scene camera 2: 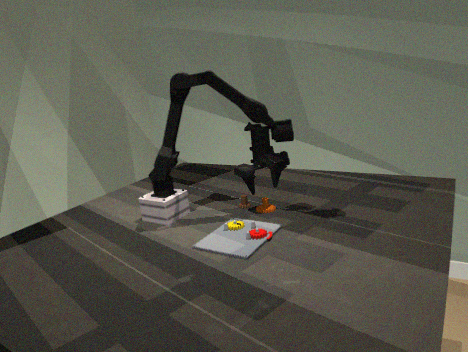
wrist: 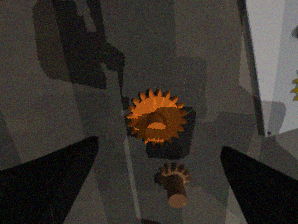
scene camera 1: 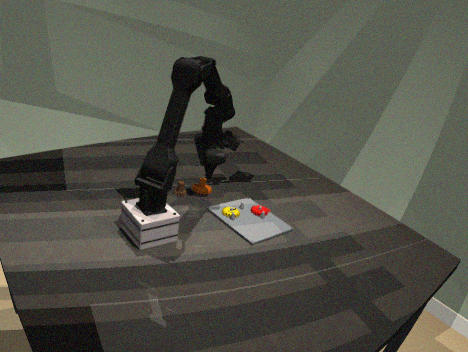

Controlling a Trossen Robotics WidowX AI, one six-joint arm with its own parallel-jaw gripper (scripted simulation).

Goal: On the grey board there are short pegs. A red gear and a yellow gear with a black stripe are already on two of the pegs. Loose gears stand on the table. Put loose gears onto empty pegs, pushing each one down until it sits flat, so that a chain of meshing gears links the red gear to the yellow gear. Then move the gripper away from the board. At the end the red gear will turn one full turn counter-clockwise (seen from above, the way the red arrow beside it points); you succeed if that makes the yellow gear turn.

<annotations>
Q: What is my gripper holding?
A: Nothing.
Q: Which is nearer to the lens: the orange gear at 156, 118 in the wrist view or the brown gear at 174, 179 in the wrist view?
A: The orange gear.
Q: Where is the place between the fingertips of my gripper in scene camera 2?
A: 264, 191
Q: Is my gripper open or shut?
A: Open.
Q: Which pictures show my gripper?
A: Scene camera 2, the wrist view and scene camera 1: all of them.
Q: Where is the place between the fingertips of my gripper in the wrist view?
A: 159, 147
</annotations>
